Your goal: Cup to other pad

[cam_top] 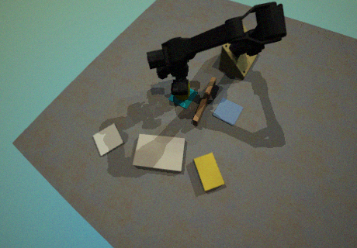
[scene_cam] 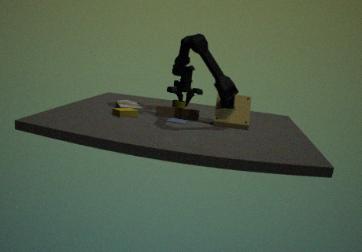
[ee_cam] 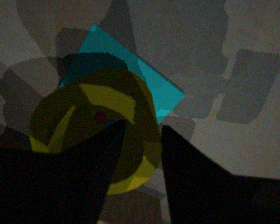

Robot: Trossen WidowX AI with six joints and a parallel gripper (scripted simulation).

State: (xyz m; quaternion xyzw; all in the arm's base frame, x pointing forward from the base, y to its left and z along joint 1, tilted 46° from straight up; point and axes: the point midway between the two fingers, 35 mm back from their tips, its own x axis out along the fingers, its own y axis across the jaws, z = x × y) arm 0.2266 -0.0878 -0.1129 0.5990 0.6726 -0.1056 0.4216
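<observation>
The yellow cup lies 2 cm ahead of my gripper tip, 1 cm to the left of it and 1 cm below it. Round my gripper tip: blue marble: 2 cm ahead, 3 cm to the left, 3 cm below; then wooden bar: 2 cm ahead, 12 cm to the left, 3 cm below; then teal pad: 3 cm ahead, 1 cm to the left, 5 cm below.
</observation>
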